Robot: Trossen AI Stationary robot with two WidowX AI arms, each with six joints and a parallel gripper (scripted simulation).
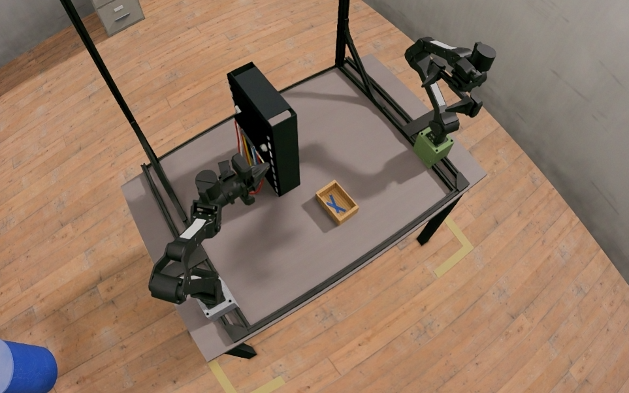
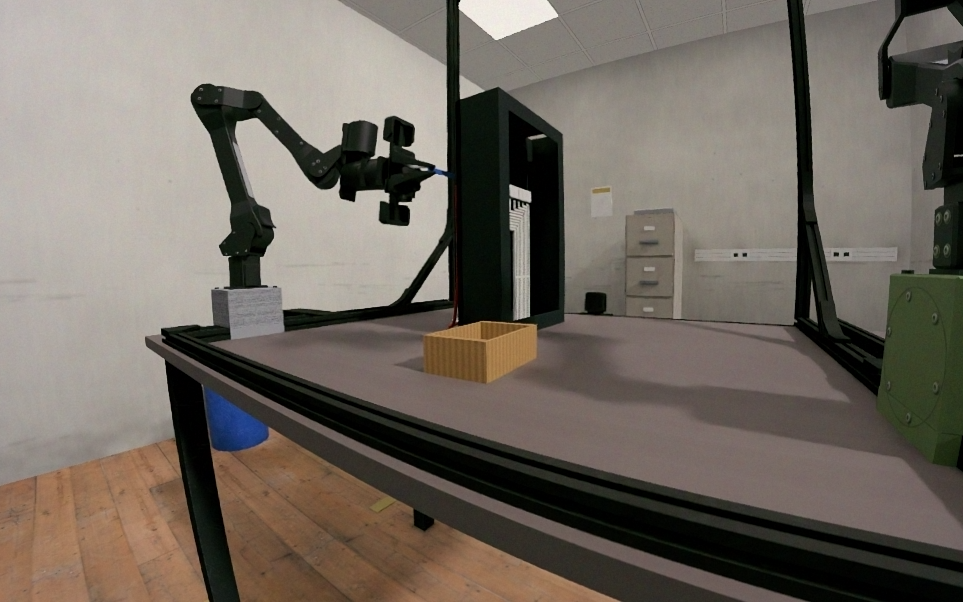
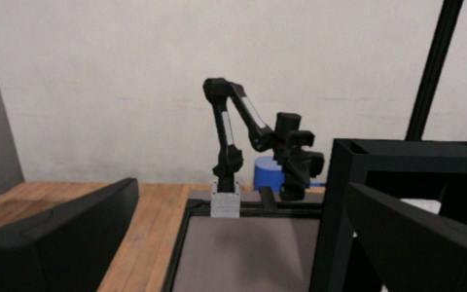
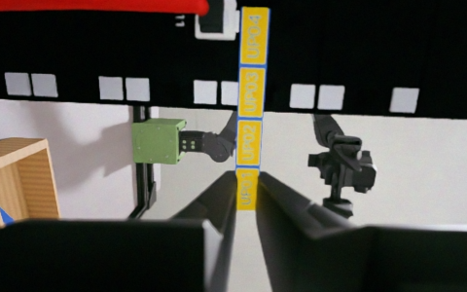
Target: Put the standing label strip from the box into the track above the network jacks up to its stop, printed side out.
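The label strip is 30 mm to the left of my right hand and 30 mm behind it. Also, from my right hand: wooden box: 270 mm below, 200 mm to the left, 110 mm ahead; black patch panel: 150 mm behind, 80 mm below, 70 mm to the left.
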